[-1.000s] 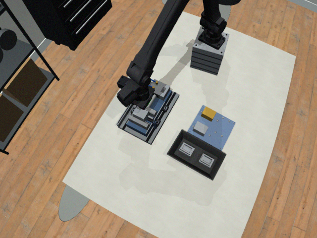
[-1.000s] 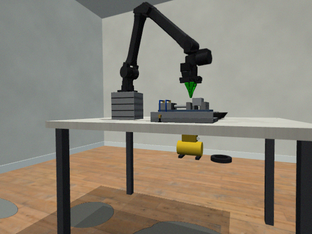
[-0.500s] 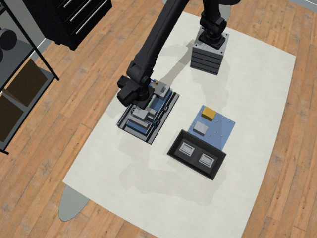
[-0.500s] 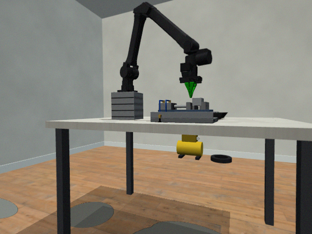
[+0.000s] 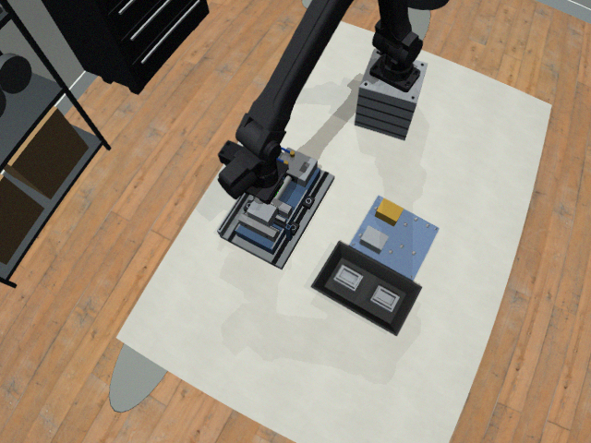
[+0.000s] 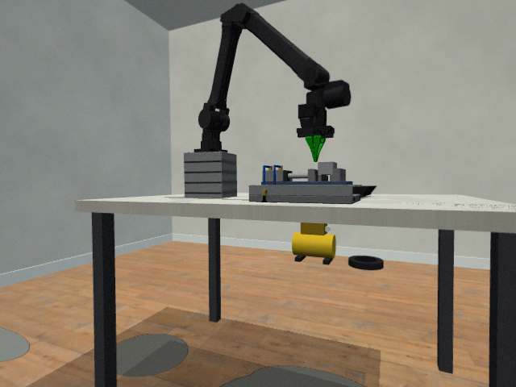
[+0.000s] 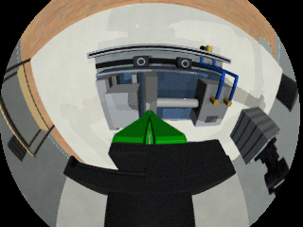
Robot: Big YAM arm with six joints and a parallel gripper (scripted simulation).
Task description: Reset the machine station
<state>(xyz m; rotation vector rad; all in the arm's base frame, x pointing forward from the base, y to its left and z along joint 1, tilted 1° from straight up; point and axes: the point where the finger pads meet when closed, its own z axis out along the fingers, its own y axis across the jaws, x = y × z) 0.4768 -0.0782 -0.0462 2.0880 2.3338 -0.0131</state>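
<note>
The hose-end block is 12 cm behind my hand, 1 cm to the right of it and 5 cm below it. The rest, counted from my hand: yellow brass blank: 18 cm behind, 26 cm to the left, 10 cm below.
</note>
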